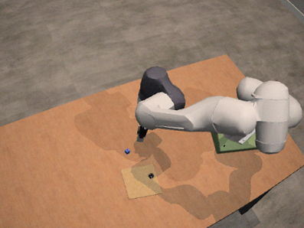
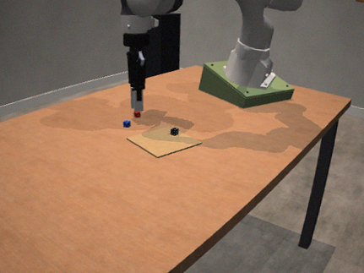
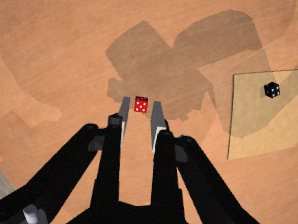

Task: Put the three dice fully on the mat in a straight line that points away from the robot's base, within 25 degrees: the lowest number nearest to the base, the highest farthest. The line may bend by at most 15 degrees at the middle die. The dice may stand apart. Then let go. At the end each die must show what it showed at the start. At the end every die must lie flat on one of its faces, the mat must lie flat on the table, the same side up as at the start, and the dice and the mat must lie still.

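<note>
Right now the red die is 50 mm below my hand. From my hand the other things lie so: blue die 80 mm ahead, 30 mm to the left, 50 mm below; then tan mat 90 mm ahead, 180 mm to the left, 50 mm below; then black die 40 mm ahead, 180 mm to the left, 40 mm below.
</note>
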